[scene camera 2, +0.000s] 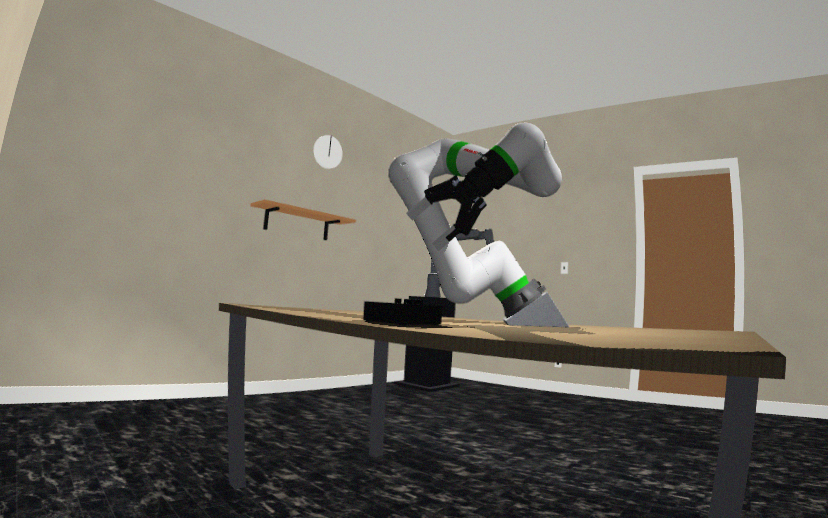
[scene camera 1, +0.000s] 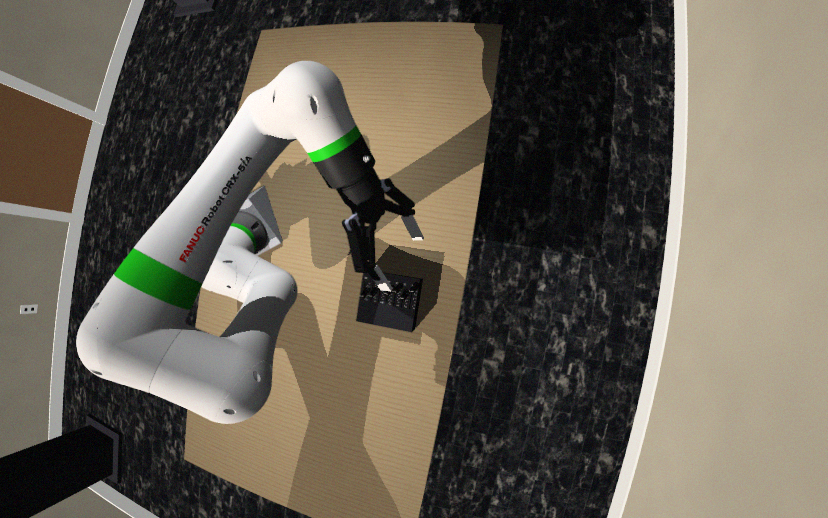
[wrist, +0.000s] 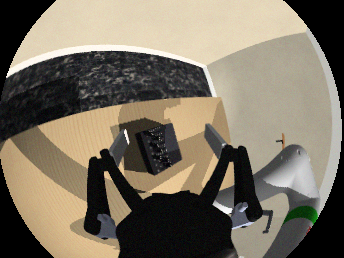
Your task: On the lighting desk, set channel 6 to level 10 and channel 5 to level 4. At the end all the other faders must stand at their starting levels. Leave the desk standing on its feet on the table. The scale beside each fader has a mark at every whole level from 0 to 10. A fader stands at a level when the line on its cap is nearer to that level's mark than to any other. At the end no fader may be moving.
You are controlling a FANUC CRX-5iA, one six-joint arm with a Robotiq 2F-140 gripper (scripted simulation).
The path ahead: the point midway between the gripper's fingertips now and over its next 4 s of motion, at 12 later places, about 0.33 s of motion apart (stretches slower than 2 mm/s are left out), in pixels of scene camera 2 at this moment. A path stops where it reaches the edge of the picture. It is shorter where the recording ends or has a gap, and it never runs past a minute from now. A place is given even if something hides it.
My gripper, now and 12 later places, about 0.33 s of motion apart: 421, 231; 408, 249; 406, 255; 407, 256; 408, 256; 412, 260; 427, 268; 438, 275; 439, 276; 438, 276; 430, 271; 417, 263; 409, 256
